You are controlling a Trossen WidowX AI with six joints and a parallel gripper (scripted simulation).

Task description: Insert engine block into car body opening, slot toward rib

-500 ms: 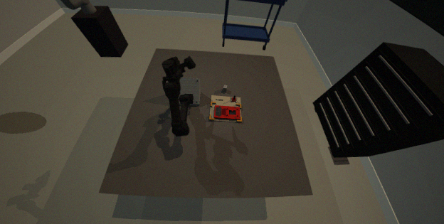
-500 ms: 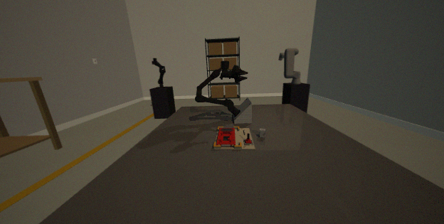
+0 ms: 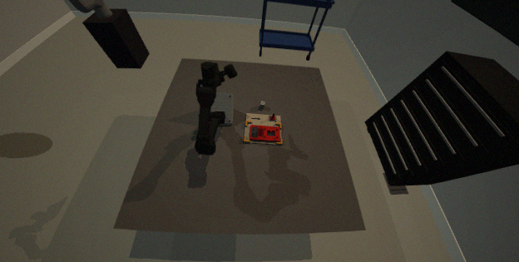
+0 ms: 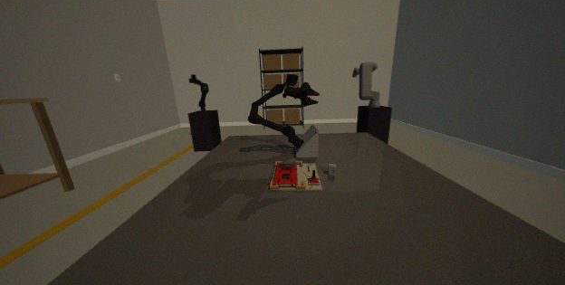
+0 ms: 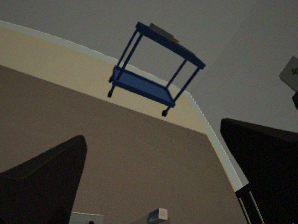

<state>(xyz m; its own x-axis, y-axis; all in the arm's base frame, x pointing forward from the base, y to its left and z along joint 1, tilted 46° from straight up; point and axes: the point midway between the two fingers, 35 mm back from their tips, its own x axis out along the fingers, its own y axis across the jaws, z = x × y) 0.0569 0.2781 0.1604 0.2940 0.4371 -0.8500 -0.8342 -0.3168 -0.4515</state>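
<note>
Now: gripper tip 24 cm short of the engine block, 2 cm to the right of it and 34 cm above it.
</note>
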